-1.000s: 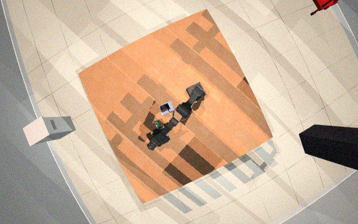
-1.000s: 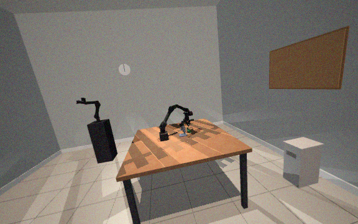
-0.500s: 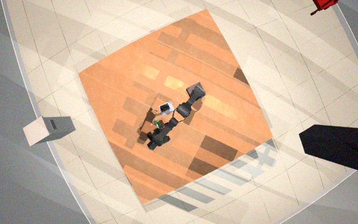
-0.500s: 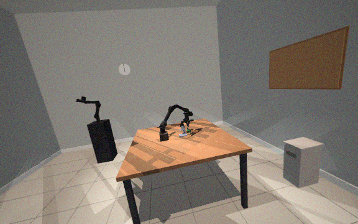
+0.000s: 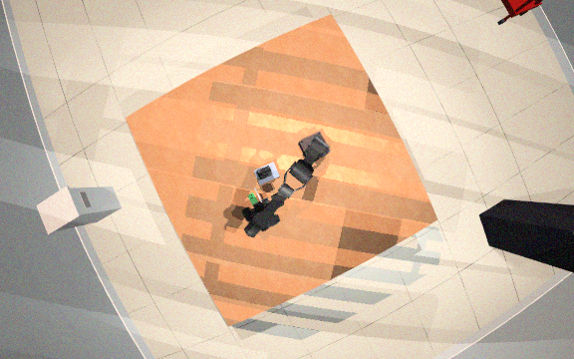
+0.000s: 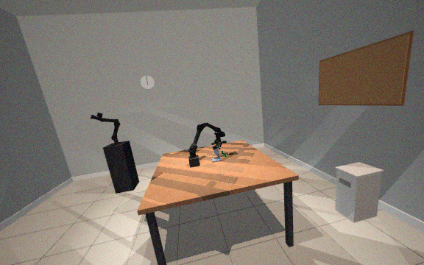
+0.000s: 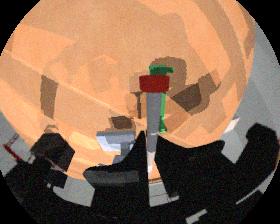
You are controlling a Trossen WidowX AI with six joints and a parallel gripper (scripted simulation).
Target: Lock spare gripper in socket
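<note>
Right now my gripper tip is 6 cm past the grey mount, 12 cm to the left of it and 4 cm above it. Also, from my gripper tip: green part (4 cm ahead, 1 cm to the left, 6 cm below); then spare gripper (6 cm behind, 12 cm to the right, 4 cm above).
</note>
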